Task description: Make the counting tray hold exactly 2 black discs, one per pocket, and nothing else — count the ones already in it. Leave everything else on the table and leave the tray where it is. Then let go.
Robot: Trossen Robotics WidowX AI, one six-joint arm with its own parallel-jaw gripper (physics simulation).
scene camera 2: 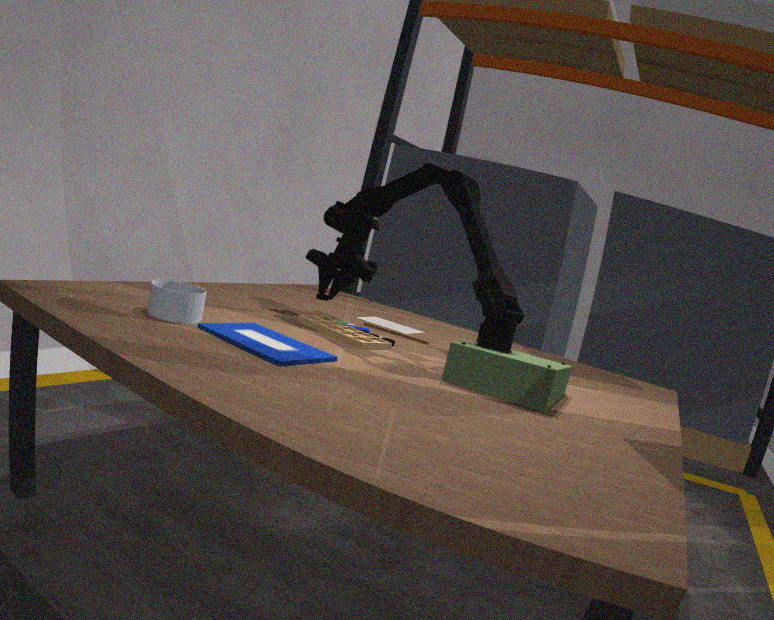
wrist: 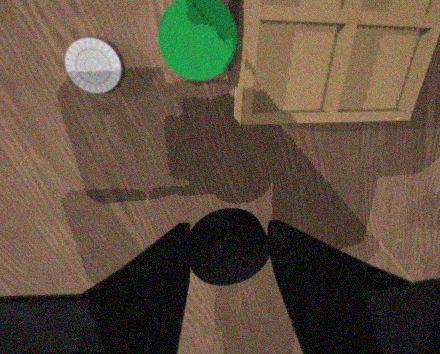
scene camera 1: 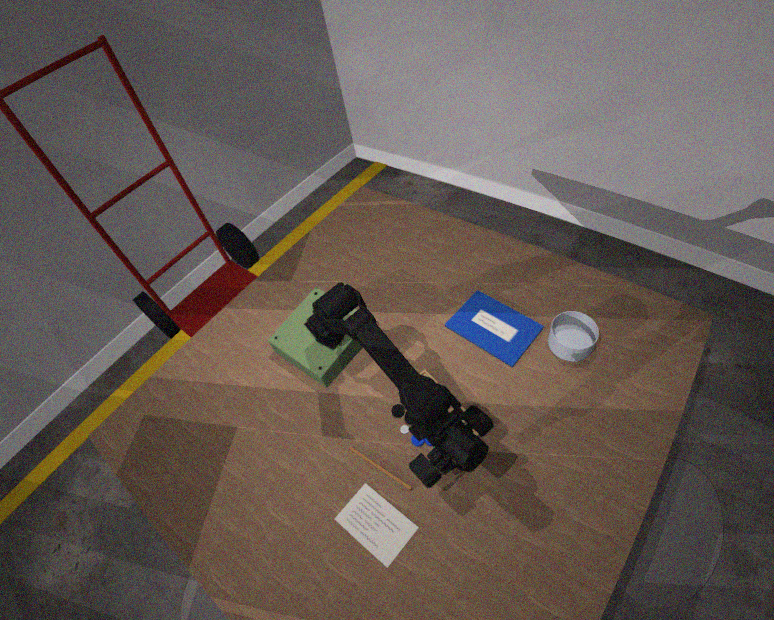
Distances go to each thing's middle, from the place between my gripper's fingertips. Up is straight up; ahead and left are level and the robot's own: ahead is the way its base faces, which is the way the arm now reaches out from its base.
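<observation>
Grey bowl (scene camera 2: pixel 177 302): 11 cm ahead of my hand, 44 cm to the left, 2 cm below. Tan counting tray (wrist: pixel 290 68): 10 cm to the left of my hand, 11 cm behind, 5 cm below. Green disc (wrist: pixel 198 47): my hand 2 cm to the right of it, 6 cm past, 5 cm above.
</observation>
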